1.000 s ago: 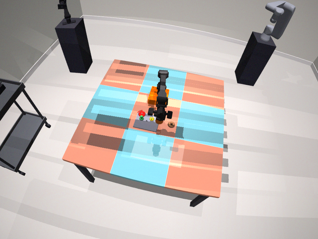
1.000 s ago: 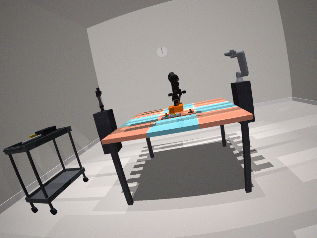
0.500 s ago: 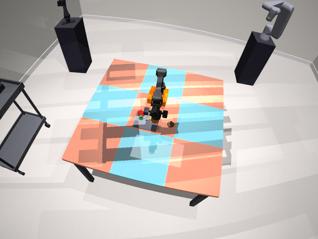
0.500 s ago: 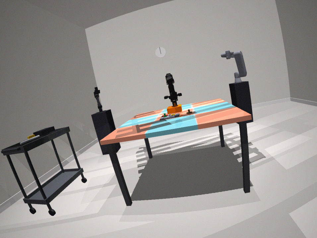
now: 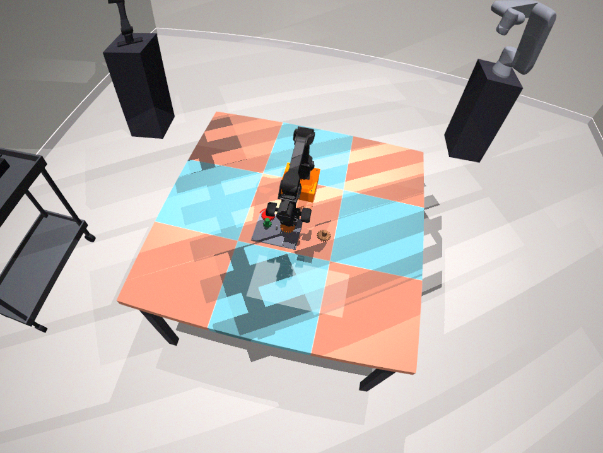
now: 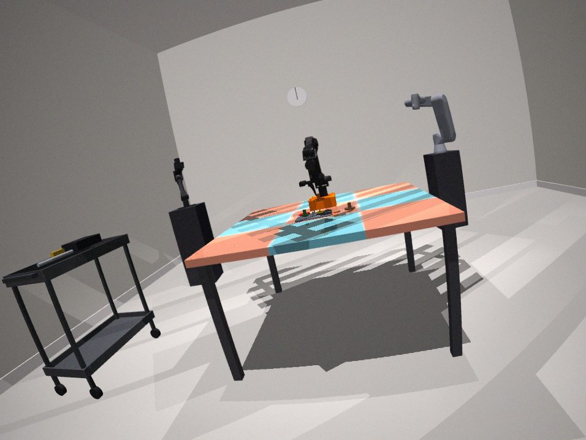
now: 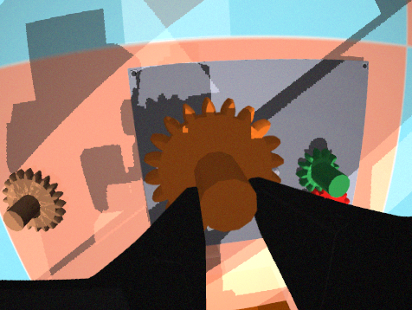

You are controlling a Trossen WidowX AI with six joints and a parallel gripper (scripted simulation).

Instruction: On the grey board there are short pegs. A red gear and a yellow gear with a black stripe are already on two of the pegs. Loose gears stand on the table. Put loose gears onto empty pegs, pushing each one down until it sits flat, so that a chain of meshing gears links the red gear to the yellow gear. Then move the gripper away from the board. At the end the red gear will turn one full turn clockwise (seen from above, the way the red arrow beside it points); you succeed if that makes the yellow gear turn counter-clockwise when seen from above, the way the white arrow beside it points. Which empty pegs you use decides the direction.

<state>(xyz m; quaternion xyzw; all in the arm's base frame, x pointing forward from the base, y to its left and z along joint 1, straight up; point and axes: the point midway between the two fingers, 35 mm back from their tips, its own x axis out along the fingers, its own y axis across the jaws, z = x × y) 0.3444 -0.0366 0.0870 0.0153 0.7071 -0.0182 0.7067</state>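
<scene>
Now: gripper tip 6 cm past the green gear, 10 cm to the left of it and 10 cm above it. From my gripper tip the other things lie so: orange gear (1 cm below); yellow gear (6 cm behind, 1 cm to the right, 10 cm below); red gear (10 cm behind, 10 cm to the right, 10 cm below).
</scene>
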